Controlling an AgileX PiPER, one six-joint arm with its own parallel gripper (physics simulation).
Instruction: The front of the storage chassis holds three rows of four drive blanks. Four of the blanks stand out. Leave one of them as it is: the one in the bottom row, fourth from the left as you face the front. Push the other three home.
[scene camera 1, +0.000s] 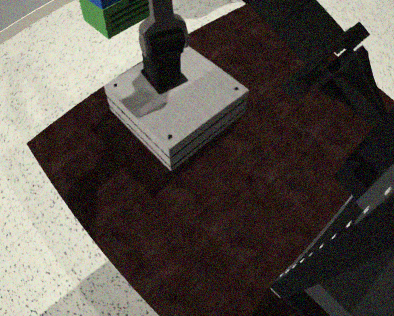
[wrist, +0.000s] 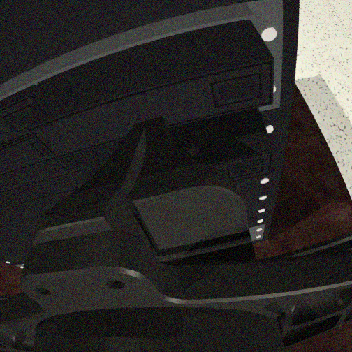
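The storage chassis (scene camera 1: 365, 255) (wrist: 289, 50) stands at the lower right of the scene view; its dark front fills much of the wrist view. The blank at the right end of the uppermost row in view (wrist: 195, 97) stands out, with its upper side showing. Below it, another right-end blank (wrist: 250, 167) sits in shadow, set further back. Blank outlines to the left are faint. My gripper (wrist: 154, 137) looks shut and empty. Its tips are by the lower edge of the protruding blank; contact cannot be told. The gripper hides the lower front, including the lowest right blank.
A light grey block (scene camera 1: 200, 100) with the arm's dark base column (scene camera 1: 162, 60) stands on the dark brown top (scene camera 1: 200, 225). Dark arm parts (scene camera 1: 350, 80) are at the upper right. A green box (scene camera 1: 110, 22) with a blue part stands beyond the top's edge.
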